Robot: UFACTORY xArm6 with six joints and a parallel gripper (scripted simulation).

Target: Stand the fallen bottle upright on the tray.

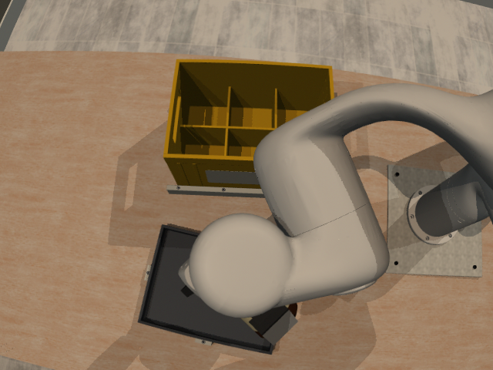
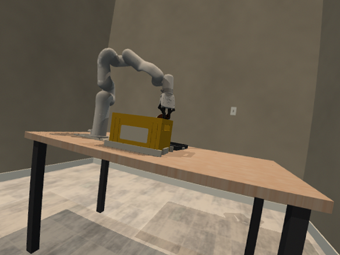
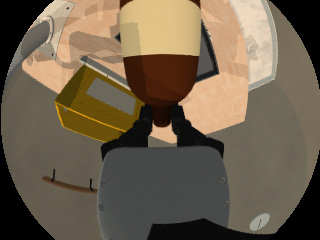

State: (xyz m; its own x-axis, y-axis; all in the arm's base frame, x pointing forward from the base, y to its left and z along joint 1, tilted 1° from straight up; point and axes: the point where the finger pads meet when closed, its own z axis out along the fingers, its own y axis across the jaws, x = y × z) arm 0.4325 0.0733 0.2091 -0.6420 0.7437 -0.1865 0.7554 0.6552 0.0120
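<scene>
Now: hand 30 mm past the brown bottle, 40 mm to the right of it and 30 mm above it. Also, from my hand: yellow crate 60 mm behind, 240 mm to the right, 120 mm below; then dark tray 20 mm ahead, 40 mm to the left, 190 mm below.
</scene>
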